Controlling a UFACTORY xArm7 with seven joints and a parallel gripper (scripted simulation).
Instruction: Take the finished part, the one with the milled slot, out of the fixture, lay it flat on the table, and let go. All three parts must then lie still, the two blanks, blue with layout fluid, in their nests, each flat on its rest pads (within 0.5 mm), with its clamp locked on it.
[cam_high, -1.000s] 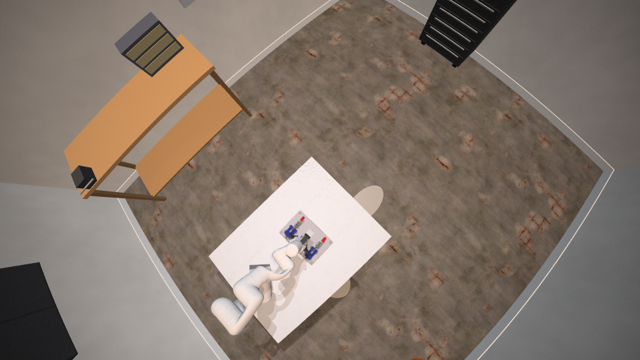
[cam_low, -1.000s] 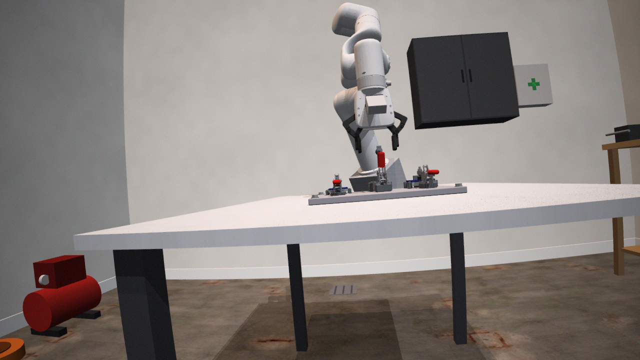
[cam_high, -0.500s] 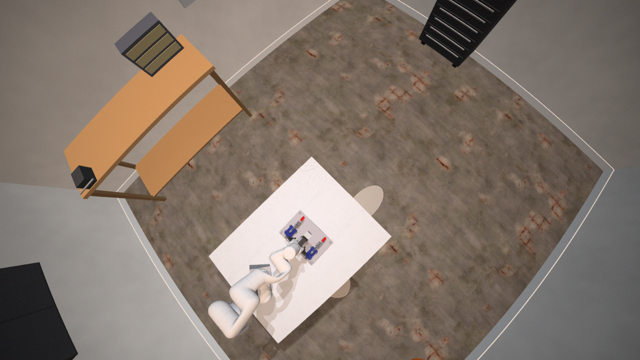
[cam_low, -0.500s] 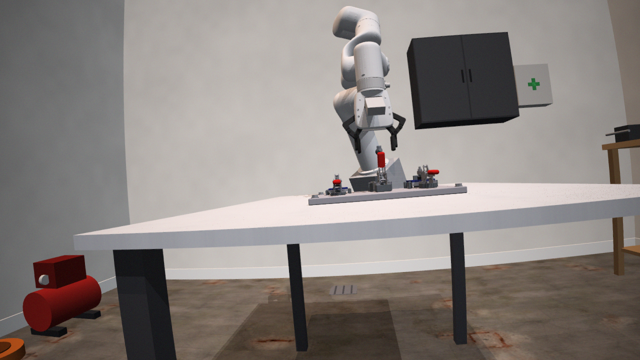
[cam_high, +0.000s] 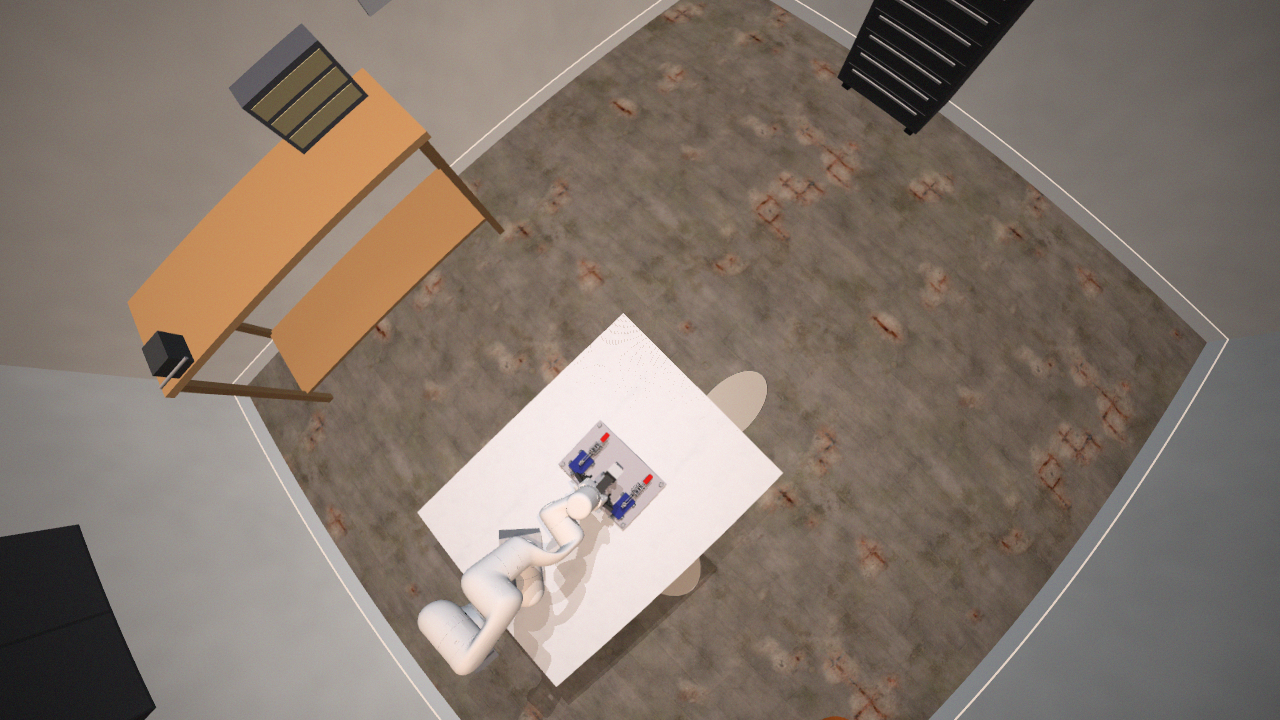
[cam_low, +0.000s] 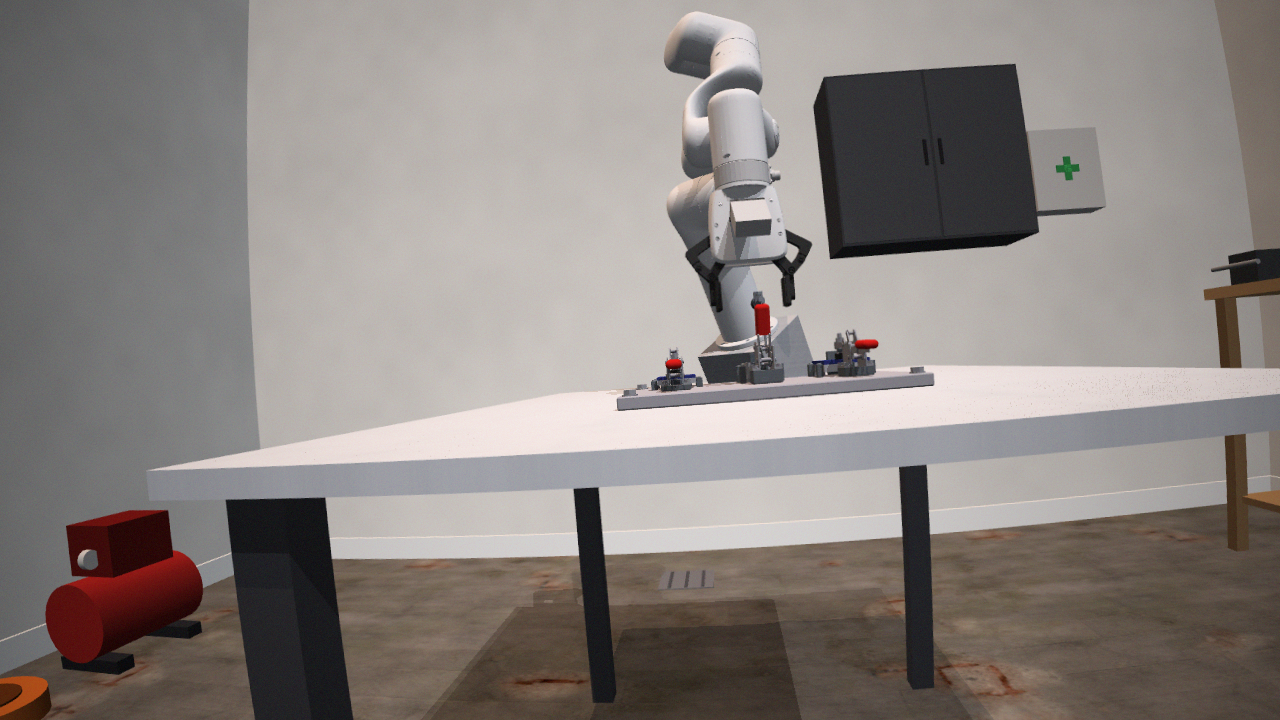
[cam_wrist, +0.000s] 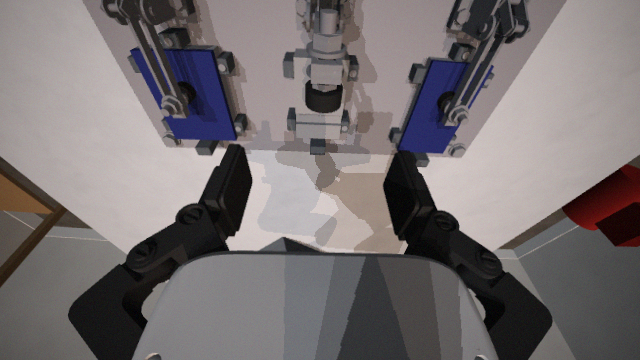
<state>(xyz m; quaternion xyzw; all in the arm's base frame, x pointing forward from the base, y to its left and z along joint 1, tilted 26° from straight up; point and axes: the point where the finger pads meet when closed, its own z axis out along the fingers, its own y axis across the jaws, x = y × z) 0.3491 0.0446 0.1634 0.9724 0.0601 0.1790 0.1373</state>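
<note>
The grey finished part lies 10 mm behind my hand and 90 mm below it. From my hand the other things lie so: fixture plate 40 mm ahead, 110 mm below; blue blank 110 mm to the right, 90 mm below.
</note>
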